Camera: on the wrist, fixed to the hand. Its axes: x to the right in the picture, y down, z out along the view.
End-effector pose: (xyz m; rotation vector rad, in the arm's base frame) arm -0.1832 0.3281 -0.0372 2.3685 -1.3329 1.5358
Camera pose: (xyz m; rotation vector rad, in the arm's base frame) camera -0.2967 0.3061 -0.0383 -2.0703 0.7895 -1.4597
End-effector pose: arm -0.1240 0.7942 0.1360 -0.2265 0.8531 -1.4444
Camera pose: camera -0.1011 0.8382 0.0315 0.1068 0.3068 -1.5484
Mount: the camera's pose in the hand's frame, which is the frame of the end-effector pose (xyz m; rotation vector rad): -0.0040 0.0891 -0.0736 0.5615 -0.1492 0.0406
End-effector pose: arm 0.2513 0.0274 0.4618 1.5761 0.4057 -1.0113
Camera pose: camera 0.3422 0.0716 0.5180 1.9746 -0.0238 -1.2719
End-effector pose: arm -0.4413 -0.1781 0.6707 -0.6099 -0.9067 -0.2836
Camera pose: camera -0.3536 -0.1516 0.6001 -0.1290 -1.0601 0.0595
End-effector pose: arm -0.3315 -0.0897 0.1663 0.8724 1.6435 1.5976
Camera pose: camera -0.3902 -0.1312 0.2569 1.2751 2.0057 1.0668
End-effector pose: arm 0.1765 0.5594 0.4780 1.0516 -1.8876 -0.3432
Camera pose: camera 0.1910 0.6288 0.5694 1.3773 -2.1990 0.1523
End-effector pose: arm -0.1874 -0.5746 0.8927 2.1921 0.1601 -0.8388
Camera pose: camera -0.1202 -0.5844 0.9863 2.6198 -0.2206 -1.1209
